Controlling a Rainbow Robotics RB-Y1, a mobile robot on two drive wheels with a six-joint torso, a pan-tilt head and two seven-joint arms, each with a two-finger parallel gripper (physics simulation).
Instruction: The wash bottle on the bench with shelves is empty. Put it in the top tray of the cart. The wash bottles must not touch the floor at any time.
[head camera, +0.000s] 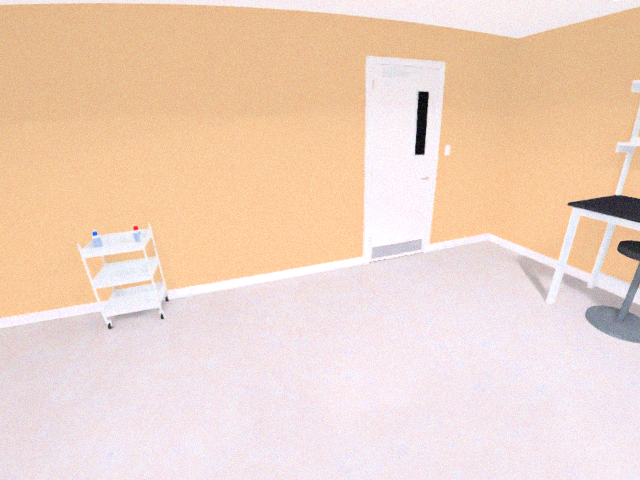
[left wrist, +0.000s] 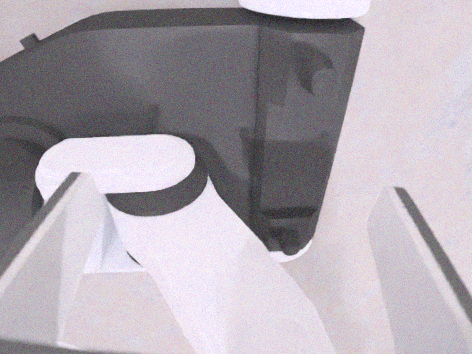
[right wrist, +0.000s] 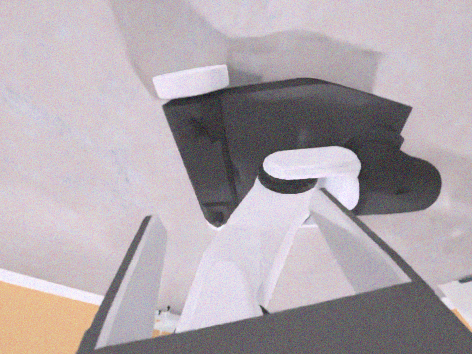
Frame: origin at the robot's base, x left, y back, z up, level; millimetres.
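Seen in the pictures: left gripper, between the fingertips: (left wrist: 235, 198); right gripper, between the fingertips: (right wrist: 239, 211).
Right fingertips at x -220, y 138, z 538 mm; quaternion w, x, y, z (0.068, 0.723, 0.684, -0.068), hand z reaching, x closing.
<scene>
A point is followed by its place in that frame.
The white three-tier cart (head camera: 88, 266) stands at the left by the wall in the head view. Its top tray (head camera: 116, 250) {x 2301, y -963, z 686 mm} holds a blue-capped bottle (head camera: 96, 240) {x 2517, y -942, z 747 mm} at the left and a red-capped bottle (head camera: 136, 235) {x 2303, y -1151, z 742 mm} at the right. The bench with shelves (head camera: 607, 207) shows in part at the right edge, with a black top; no wash bottle shows on that part. My left gripper (left wrist: 235, 198) {x 253, y 138, z 538 mm} is wide open and empty in the left wrist view. My right gripper (right wrist: 239, 211) {x -220, y 138, z 538 mm} is wide open and empty in the right wrist view. Both are far from the cart and the bench.
A stool (head camera: 620, 315) {x -1358, y -2392, z 94 mm} with a round grey base stands at the bench. A white door (head camera: 395, 206) {x 617, y -3031, z 636 mm} is in the orange wall between cart and bench. Floor (head camera: 336, 372) {x 584, y -1166, z 1 mm} stretches before them. My dark base (left wrist: 200, 90) {x 132, y 163, z 169 mm} (right wrist: 280, 120) {x -149, y 229, z 169 mm} shows beyond the fingers in both wrist views.
</scene>
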